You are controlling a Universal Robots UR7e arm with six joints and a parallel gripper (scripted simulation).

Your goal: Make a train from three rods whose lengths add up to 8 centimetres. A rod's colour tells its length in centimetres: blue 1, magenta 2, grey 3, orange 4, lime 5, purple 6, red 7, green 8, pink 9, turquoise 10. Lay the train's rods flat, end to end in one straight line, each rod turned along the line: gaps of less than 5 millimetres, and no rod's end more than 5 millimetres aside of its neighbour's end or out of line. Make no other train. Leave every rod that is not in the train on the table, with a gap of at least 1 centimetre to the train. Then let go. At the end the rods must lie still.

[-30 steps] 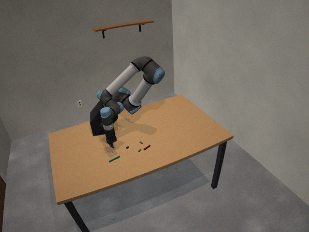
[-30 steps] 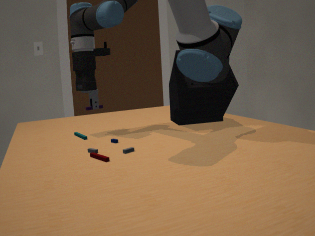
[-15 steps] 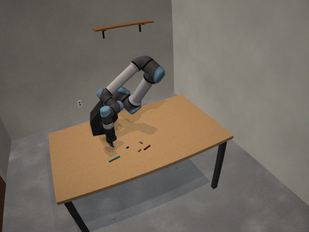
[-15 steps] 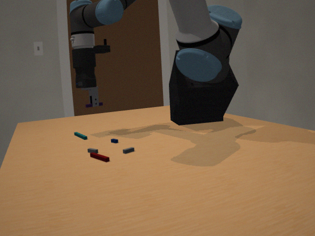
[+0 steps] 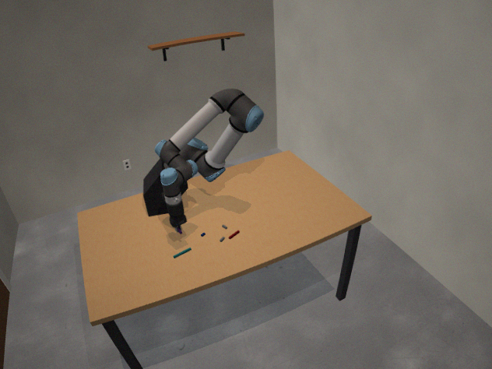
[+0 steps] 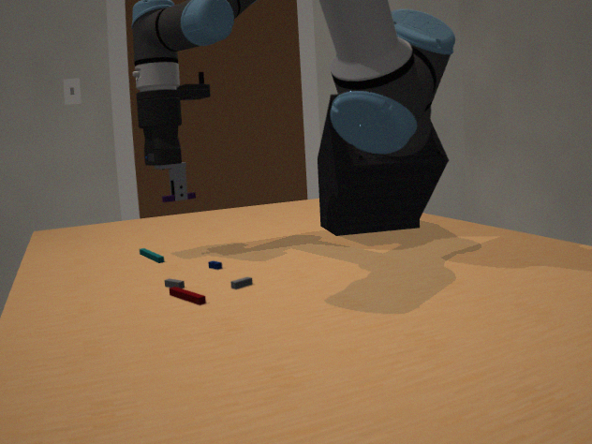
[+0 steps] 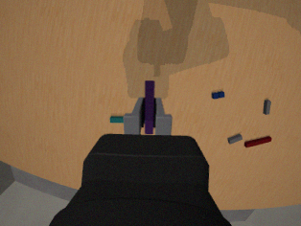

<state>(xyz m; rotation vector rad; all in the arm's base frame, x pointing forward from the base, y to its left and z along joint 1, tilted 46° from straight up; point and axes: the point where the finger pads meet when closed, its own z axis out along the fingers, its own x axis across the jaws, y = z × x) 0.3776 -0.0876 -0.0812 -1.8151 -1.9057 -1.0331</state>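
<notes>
My hand is 11 cm above the turquoise rod, 6 cm short of it and 2 cm to the left of it. The rest, counted from my hand: red rod 26 cm to the left, 11 cm below, 6 cm ahead; purple rod 1 cm below.
</notes>
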